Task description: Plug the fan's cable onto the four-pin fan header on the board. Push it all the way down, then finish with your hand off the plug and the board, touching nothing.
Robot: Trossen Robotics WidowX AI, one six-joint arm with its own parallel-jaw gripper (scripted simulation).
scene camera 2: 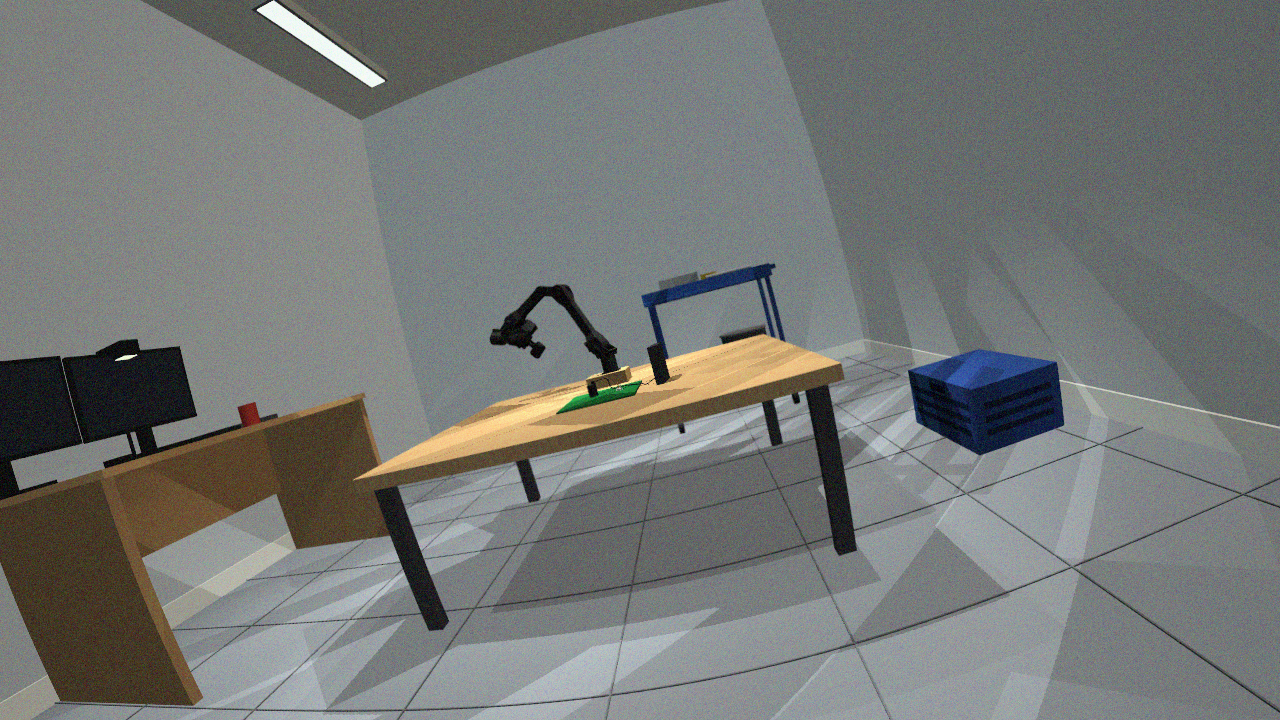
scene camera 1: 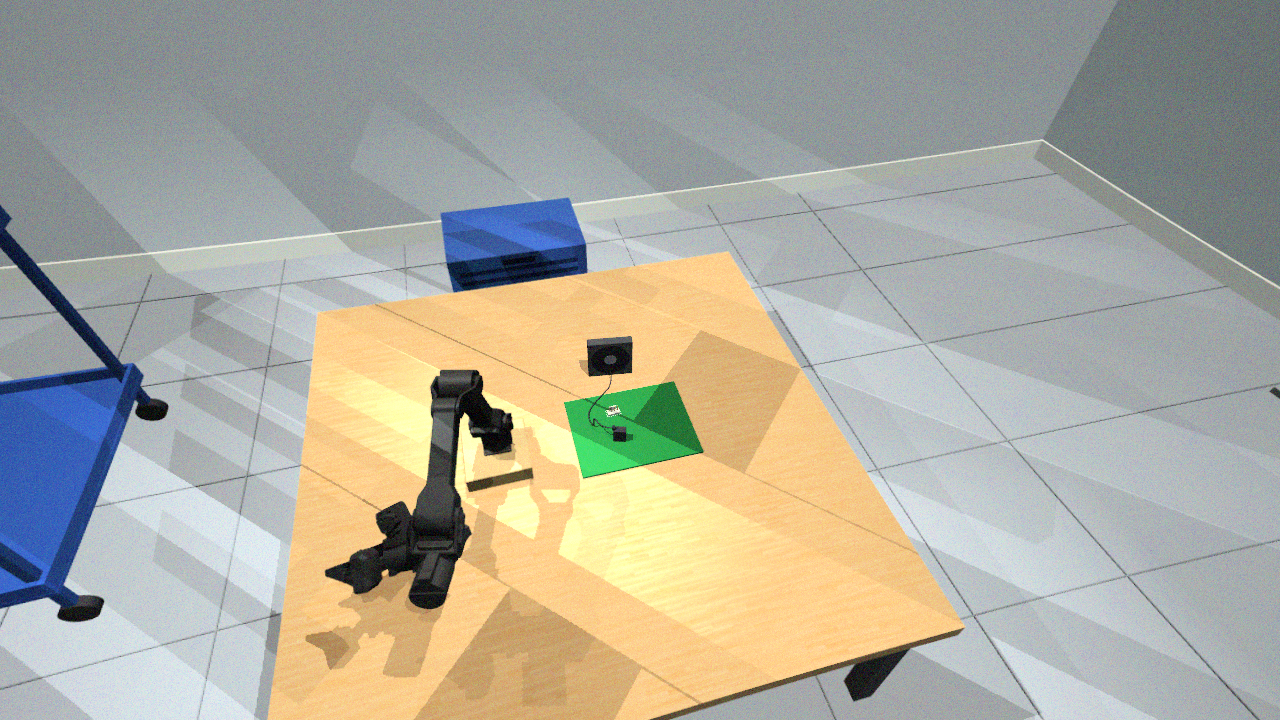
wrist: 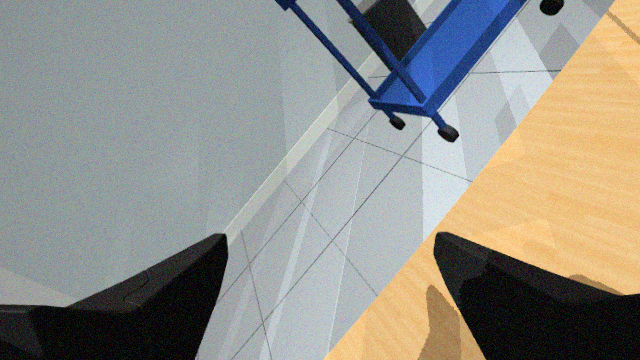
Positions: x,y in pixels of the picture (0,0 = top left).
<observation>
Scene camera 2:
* green board: 607,395
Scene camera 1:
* gripper: 339,565
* green board: 658,428
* black fan: 605,355
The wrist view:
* gripper: 333,243
</observation>
